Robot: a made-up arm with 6 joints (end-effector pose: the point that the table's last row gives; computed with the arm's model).
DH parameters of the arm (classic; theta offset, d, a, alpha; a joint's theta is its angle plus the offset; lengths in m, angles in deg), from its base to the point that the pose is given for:
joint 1: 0 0.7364 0.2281 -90
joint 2: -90 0 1.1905 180
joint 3: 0 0 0.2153 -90
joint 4: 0 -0.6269 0 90
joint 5: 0 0 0 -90
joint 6: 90 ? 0 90
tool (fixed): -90 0 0 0
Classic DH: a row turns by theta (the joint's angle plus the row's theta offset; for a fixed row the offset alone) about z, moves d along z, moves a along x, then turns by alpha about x.
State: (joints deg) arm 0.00 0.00 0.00 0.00 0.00 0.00
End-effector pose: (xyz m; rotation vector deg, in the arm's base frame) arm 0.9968 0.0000 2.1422 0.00 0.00 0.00
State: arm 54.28 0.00 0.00 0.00 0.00 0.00
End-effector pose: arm 0.5820 0.8093 2.1422 0.00 0.00 54.28
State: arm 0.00 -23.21 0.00 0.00 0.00 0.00
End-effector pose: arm 0.3806 0.0000 2.3314 0.00 -23.21 0.00
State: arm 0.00 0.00 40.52 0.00 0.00 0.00
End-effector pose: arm 0.6726 0.0000 2.5900 0.00 -40.52 0.00
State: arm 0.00 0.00 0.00 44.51 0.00 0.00
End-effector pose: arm 0.9968 0.0000 2.1422 -44.51 0.00 0.00
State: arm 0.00 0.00 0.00 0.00 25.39 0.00
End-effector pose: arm 0.9831 0.0000 2.2030 0.00 -25.39 0.00
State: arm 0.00 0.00 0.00 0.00 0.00 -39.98
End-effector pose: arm 0.9968 0.0000 2.1422 39.98 0.00 0.00
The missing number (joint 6, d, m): -0.1418
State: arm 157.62 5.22 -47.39 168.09 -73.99 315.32
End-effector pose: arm -0.9305 0.4136 1.6045 -28.74 -132.94 56.28
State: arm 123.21 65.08 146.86 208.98 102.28 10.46
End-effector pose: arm -0.6558 1.1244 1.8421 104.74 115.52 -3.79
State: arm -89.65 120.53 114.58 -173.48 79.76 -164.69
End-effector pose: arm -0.0042 -1.9102 0.1403 51.06 78.80 -63.32
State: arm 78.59 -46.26 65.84 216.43 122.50 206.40
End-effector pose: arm -0.1182 -0.9448 2.0249 -18.09 7.78 48.66
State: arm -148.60 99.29 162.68 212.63 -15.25 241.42
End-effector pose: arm -1.2907 -0.8114 1.3375 94.73 -70.22 93.15
